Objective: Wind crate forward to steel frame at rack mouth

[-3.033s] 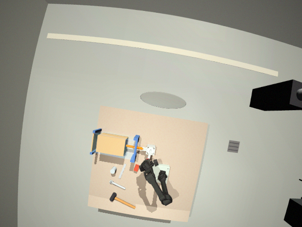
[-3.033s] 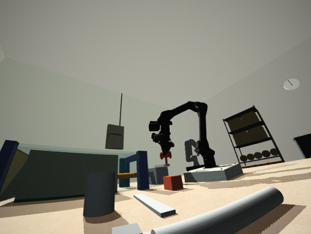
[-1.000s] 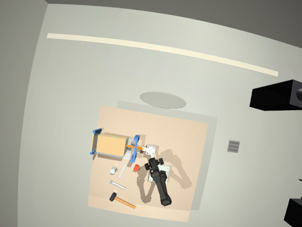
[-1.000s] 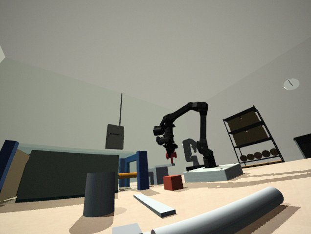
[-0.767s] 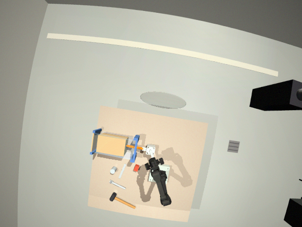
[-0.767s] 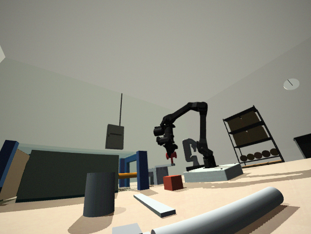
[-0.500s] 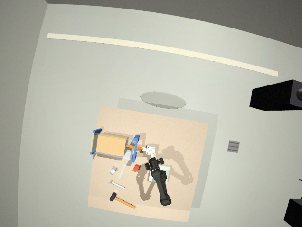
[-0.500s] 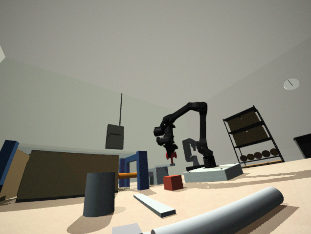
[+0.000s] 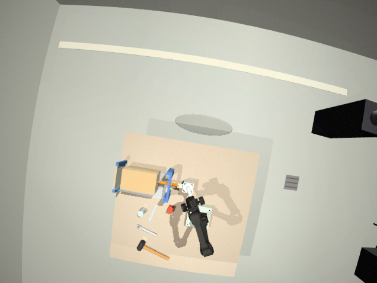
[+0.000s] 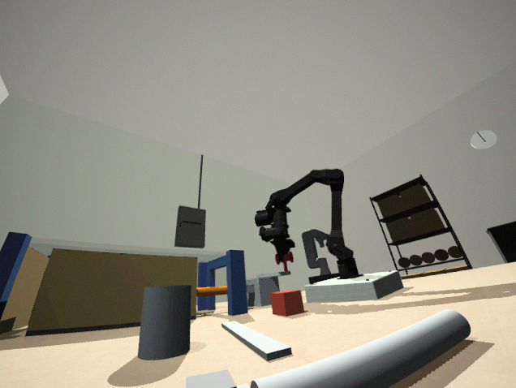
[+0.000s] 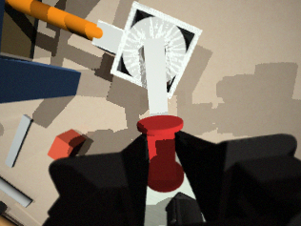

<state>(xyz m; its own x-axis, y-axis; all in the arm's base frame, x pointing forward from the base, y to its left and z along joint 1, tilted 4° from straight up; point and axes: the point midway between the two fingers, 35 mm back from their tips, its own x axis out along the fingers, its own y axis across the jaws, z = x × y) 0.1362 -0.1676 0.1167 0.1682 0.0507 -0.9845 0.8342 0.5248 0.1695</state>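
Now: gripper tip 30 mm short of the winch, 90 mm to the left of it and 100 mm above it. Round my gripper tip: winch crank handle 10 mm ahead, 20 mm to the right, 30 mm below; blue frame 210 mm ahead, 70 mm to the right, 30 mm below; red knob 10 mm behind, 10 mm to the left.
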